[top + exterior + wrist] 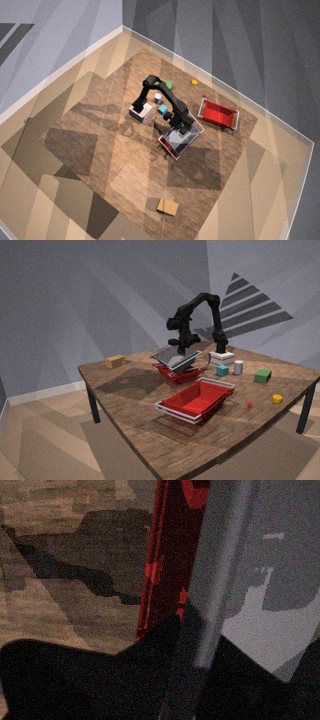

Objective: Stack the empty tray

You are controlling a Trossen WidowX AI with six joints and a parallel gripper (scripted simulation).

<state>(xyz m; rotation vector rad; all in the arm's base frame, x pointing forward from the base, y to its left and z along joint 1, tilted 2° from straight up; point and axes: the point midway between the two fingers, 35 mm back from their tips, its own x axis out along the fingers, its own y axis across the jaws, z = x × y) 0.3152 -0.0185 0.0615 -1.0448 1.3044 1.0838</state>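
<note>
Now: the grey tray 7 cm ahead of my gripper tip, 1 cm to the right of it and 1 cm above it. Also, from my gripper tip: teal cube (17 cm behind, 15 cm to the left, 10 cm below); green block (28 cm behind, 39 cm to the left, 10 cm below); grey cylinder (25 cm behind, 21 cm to the left, 8 cm below).
</note>
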